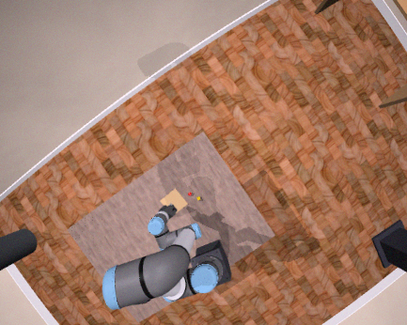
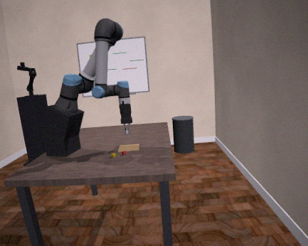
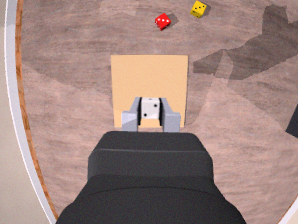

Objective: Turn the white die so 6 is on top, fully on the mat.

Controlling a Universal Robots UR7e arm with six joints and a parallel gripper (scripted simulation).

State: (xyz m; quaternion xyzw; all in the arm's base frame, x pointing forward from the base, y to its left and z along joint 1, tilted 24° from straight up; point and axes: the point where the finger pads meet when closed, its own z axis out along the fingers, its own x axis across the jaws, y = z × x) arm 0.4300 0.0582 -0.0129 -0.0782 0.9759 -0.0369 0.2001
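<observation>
Now: hand 1 cm above the white die. Also, from my hand: yellow die: 17 cm to the right, 11 cm below, 6 cm behind; then red die: 13 cm to the right, 11 cm below; then tan mat: 12 cm below.
</observation>
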